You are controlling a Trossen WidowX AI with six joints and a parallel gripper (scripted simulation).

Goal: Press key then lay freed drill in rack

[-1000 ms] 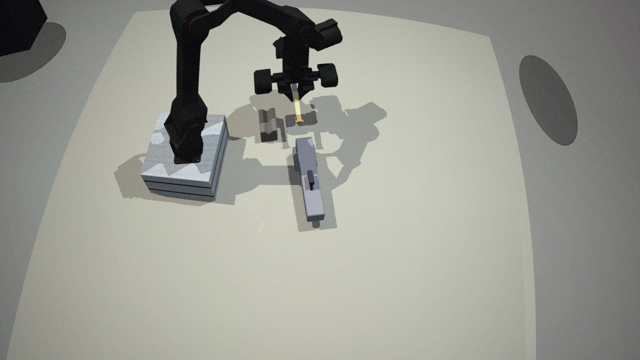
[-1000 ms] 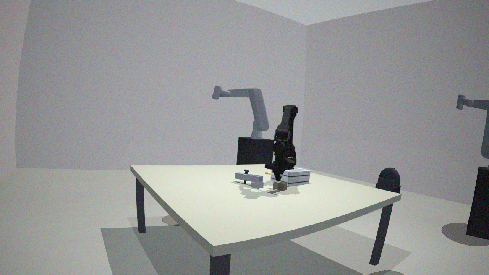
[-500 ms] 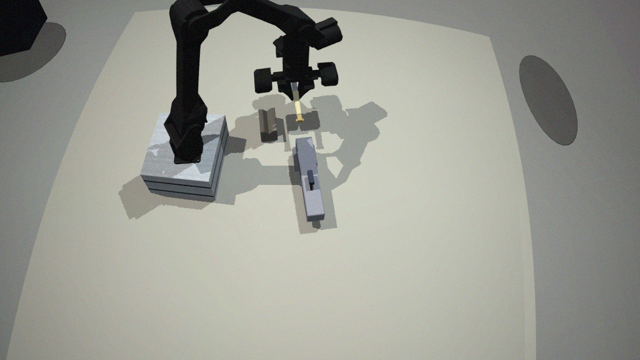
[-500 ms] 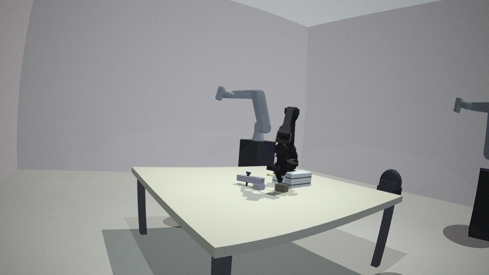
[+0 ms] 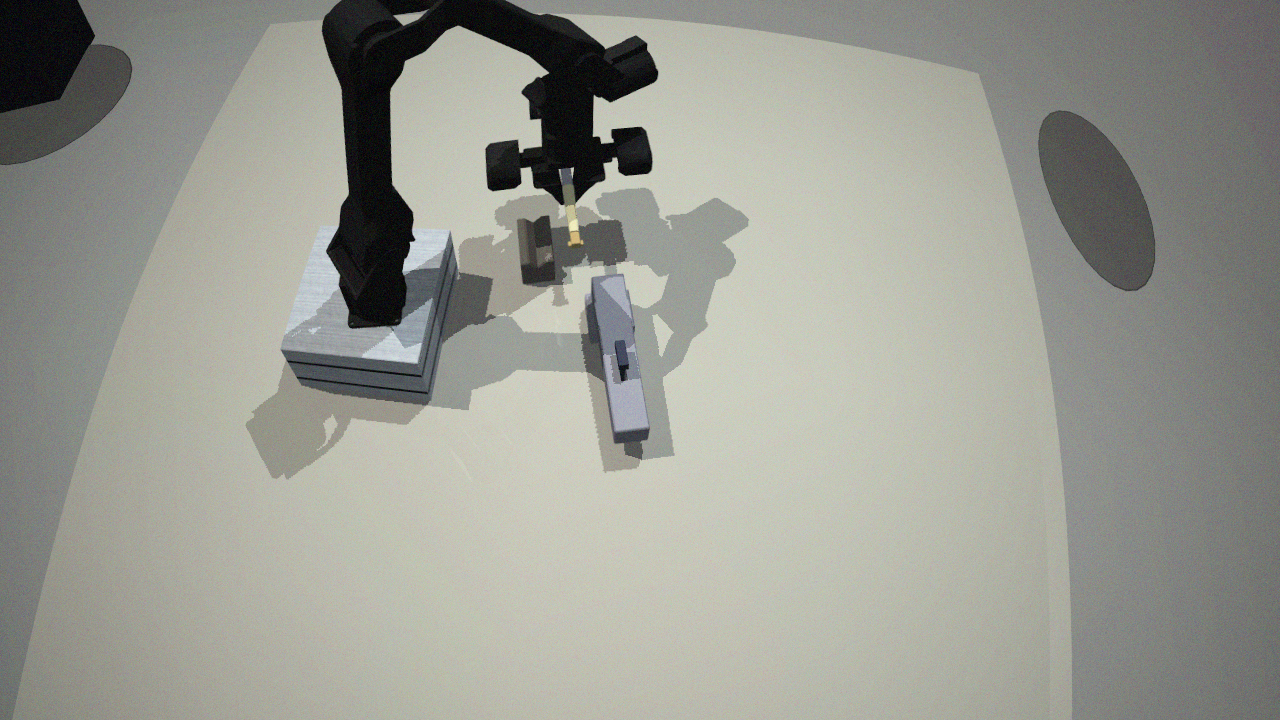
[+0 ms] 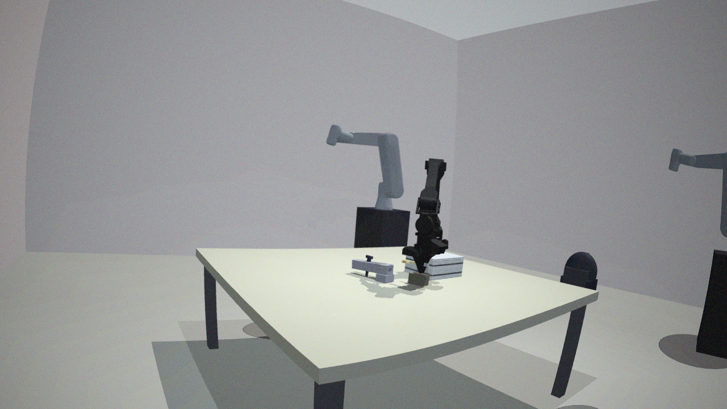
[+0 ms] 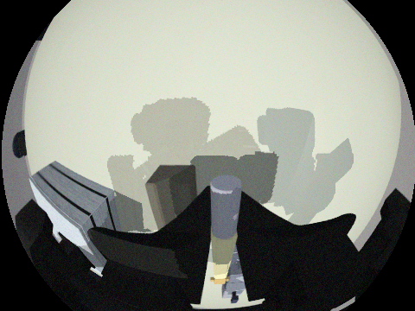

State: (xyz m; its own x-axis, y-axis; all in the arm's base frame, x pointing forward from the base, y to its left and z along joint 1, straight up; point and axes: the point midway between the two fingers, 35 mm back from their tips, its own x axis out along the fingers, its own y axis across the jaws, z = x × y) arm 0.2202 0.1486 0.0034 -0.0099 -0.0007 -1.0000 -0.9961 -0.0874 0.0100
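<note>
My gripper tip is now 40 mm past the v-grooved rack, 40 mm to the left of it and 40 mm above it. The rest, counted from my gripper tip: block 50 mm ahead, 200 mm to the right, 20 mm below; drill 40 mm to the right, 30 mm above; dark key 50 mm ahead, 230 mm to the right.
</note>
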